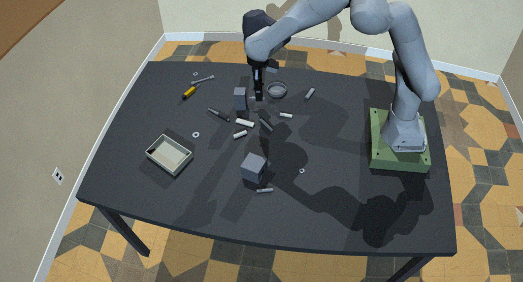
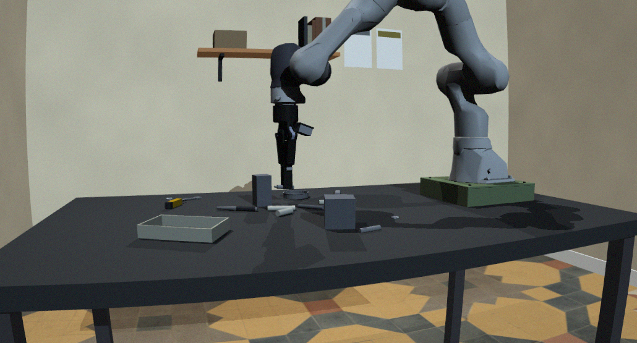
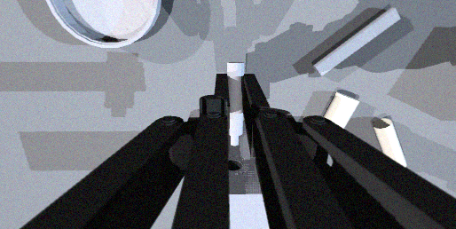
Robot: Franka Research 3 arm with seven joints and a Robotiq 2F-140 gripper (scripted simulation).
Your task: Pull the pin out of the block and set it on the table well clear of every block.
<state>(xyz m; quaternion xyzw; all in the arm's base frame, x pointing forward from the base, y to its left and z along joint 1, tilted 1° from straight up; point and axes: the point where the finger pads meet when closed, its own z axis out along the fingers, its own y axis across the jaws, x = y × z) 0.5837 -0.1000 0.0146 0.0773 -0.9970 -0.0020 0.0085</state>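
Now: hand 110 mm to the left of the round dish, 70 mm above it and 50 mm past it. Also, from my hand: yellow-handled screwdriver: 330 mm ahead, 70 mm below, 40 mm to the right; then tray: 320 mm to the left, 300 mm ahead, 70 mm below; then pin: 30 mm below, 20 mm ahead.
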